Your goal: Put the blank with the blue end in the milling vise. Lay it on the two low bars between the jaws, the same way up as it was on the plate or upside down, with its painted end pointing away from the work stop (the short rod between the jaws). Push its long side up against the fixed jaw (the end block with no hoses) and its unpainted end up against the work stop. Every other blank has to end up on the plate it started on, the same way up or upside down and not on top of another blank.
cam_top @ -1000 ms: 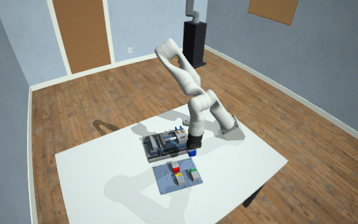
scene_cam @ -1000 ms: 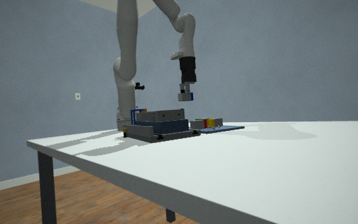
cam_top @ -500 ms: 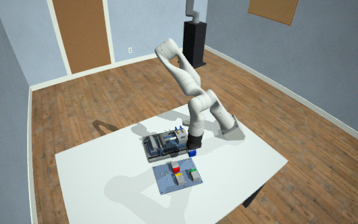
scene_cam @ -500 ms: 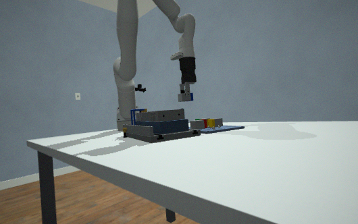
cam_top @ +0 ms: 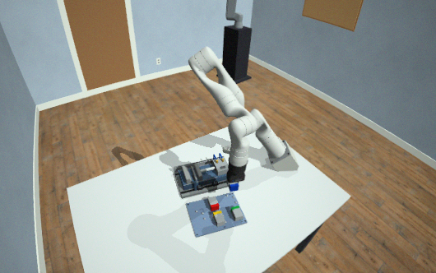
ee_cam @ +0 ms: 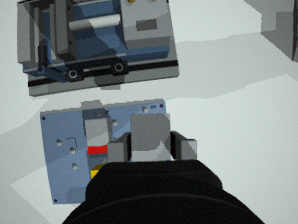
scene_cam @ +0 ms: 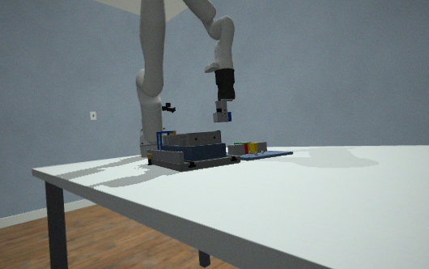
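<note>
The blue-ended blank is 2 cm below my hand. Round my hand: yellow-ended blank (12 cm ahead, 5 cm to the left, 15 cm below); then red-ended blank (8 cm ahead, 4 cm to the right, 15 cm below); then green-ended blank (4 cm ahead, 8 cm to the left, 15 cm below).
</note>
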